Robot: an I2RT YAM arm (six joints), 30 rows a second.
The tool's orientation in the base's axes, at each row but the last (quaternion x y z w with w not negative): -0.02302 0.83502 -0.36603 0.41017; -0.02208 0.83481 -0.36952 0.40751; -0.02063 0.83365 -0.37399 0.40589; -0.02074 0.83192 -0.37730 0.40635; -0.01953 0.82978 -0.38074 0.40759; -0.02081 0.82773 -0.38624 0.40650; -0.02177 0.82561 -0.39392 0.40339; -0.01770 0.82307 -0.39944 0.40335; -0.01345 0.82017 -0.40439 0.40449
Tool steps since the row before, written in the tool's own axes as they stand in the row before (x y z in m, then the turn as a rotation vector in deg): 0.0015 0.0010 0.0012 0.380 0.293 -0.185; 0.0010 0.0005 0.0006 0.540 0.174 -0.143; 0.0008 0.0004 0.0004 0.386 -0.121 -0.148; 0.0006 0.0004 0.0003 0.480 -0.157 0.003; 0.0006 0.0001 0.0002 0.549 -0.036 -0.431; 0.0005 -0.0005 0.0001 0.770 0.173 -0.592; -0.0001 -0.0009 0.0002 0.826 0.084 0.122; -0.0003 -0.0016 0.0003 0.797 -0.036 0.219; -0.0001 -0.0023 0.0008 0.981 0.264 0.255
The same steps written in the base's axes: 0.0001 -0.0005 -0.0021 -0.305 0.195 -0.365; -0.0001 -0.0003 -0.0012 -0.414 0.029 -0.413; -0.0002 -0.0002 -0.0009 -0.394 -0.128 -0.120; -0.0001 -0.0001 -0.0008 -0.362 -0.278 -0.217; -0.0002 -0.0003 -0.0005 -0.674 0.052 -0.177; -0.0004 -0.0006 0.0000 -0.874 0.221 -0.400; 0.0000 -0.0007 0.0006 -0.449 -0.312 -0.637; -0.0001 -0.0012 0.0012 -0.399 -0.445 -0.572; -0.0001 -0.0020 0.0013 -0.407 -0.331 -0.906
